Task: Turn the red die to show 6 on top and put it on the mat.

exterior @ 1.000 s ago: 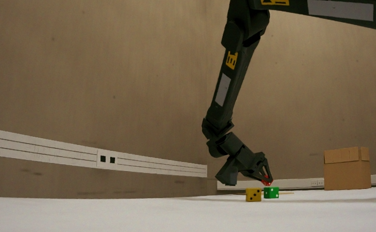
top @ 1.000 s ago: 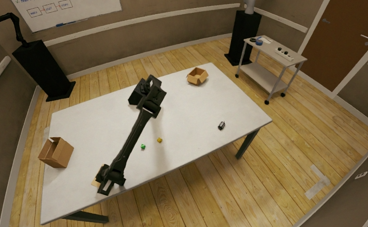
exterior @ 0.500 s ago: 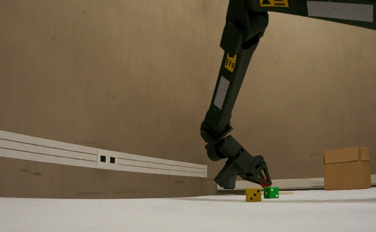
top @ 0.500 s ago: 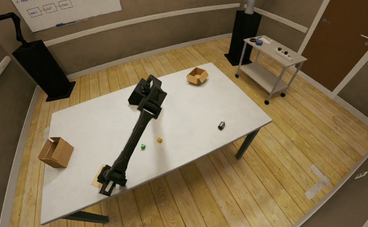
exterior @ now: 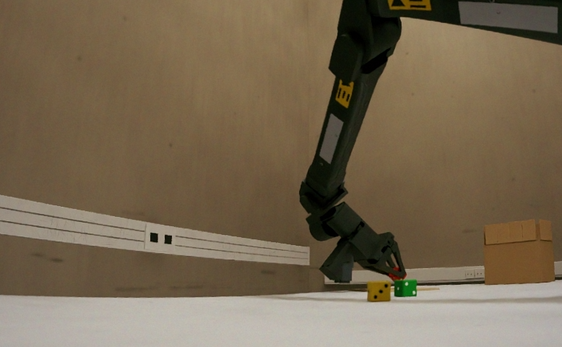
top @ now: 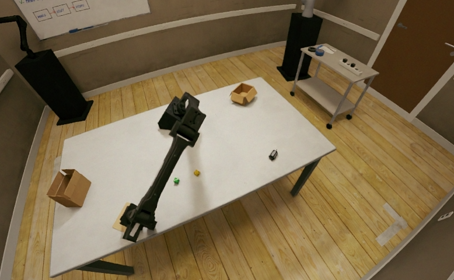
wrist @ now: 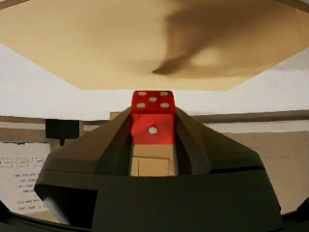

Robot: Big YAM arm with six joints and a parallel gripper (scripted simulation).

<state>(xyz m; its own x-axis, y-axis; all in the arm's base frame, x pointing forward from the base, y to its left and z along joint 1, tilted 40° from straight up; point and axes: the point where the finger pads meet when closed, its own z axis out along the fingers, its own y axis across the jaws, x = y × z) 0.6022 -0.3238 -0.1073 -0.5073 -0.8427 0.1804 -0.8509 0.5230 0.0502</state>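
The red die lies right at my hand. The rest, counted from my hand: tan mat: 30 mm below, 10 mm to the left, 10 mm ahead; then green die: 260 mm to the left, 160 mm behind, 20 mm below; then cardboard box: 320 mm to the right, 180 mm behind, 30 mm above.
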